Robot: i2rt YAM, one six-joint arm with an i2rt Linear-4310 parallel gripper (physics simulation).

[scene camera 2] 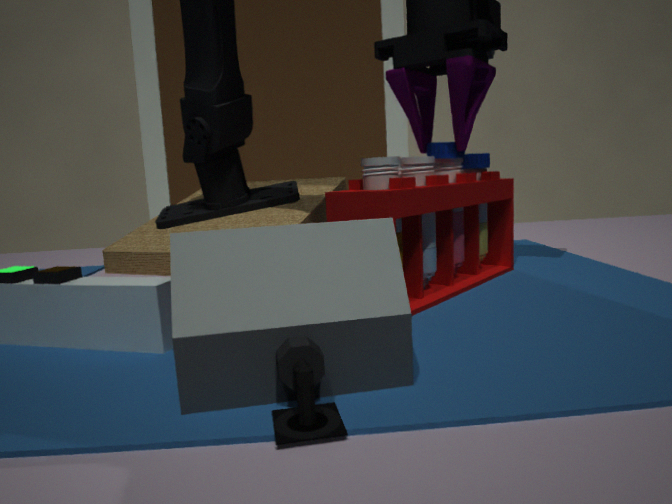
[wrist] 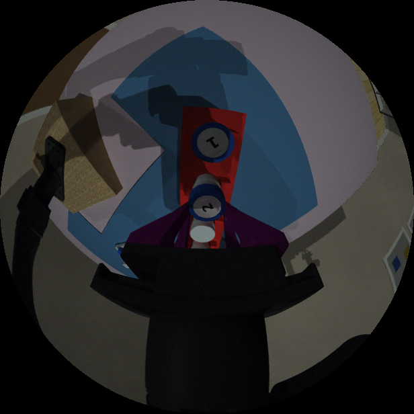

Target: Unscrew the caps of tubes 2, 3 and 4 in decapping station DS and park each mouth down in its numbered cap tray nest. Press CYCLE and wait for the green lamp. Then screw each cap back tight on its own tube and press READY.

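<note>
My gripper [scene camera 2: 443, 150] [wrist: 206, 207] is shut on the blue cap 2 [scene camera 2: 443, 147] [wrist: 207, 206], its number facing up. The cap is at the top of tube 2 [scene camera 2: 448, 166] [wrist: 205, 179] in the red rack [scene camera 2: 417, 199] [wrist: 189, 131] and stands higher than cap 1; I cannot tell if it is threaded on. Tube 3 [scene camera 2: 417, 169] [wrist: 202, 234] and tube 4 [scene camera 2: 381, 172] stand uncapped. Cap 1 [scene camera 2: 476, 160] [wrist: 213, 143] sits on its tube. The green lamp [scene camera 2: 17, 269] on the white cap tray [scene camera 2: 81, 311] is lit. Its nests are hidden in the scene view.
A grey sloped box [scene camera 2: 287, 276] stands in front of the rack, hiding part of it. A dark lamp [scene camera 2: 58, 274] is beside the green one. The black arm [scene camera 2: 214, 124] [wrist: 26, 235] stands on a wooden block [scene camera 2: 135, 263] [wrist: 80, 175]. The blue mat [scene camera 2: 515, 347] [wrist: 272, 165] lies under the rack.
</note>
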